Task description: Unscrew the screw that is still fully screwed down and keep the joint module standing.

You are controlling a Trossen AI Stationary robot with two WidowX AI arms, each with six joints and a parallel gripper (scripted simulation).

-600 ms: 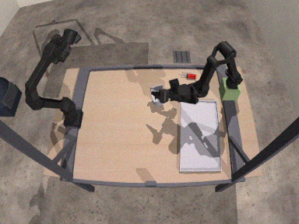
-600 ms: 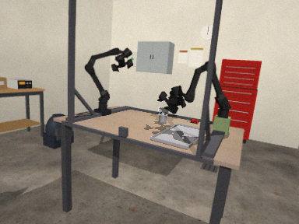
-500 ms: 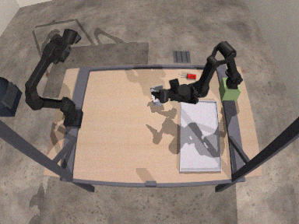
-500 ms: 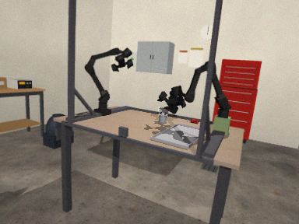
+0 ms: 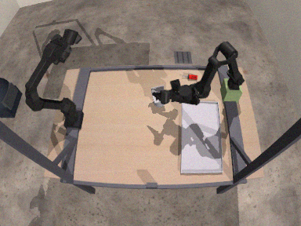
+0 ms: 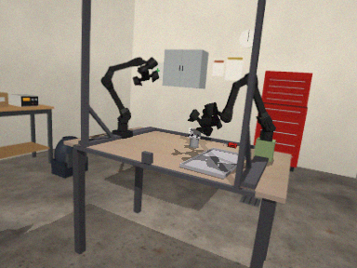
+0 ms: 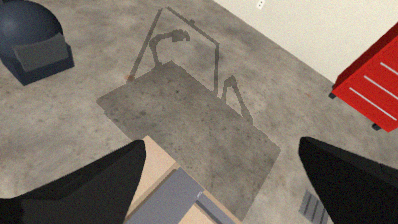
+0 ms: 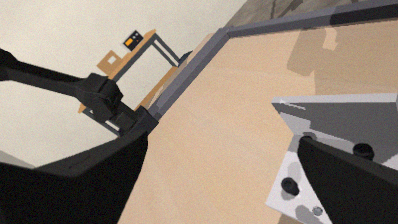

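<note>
The red screwdriver is 210 mm to the right of my right hand, 190 mm ahead of it and 140 mm below it. Also, from my right hand: shallow grey tray (200 mm behind, 180 mm to the right, 150 mm below); then joint module (120 mm below, 40 mm ahead, 10 mm to the left); then l-shaped bracket (80 mm below, 50 mm ahead, 10 mm to the left).
</note>
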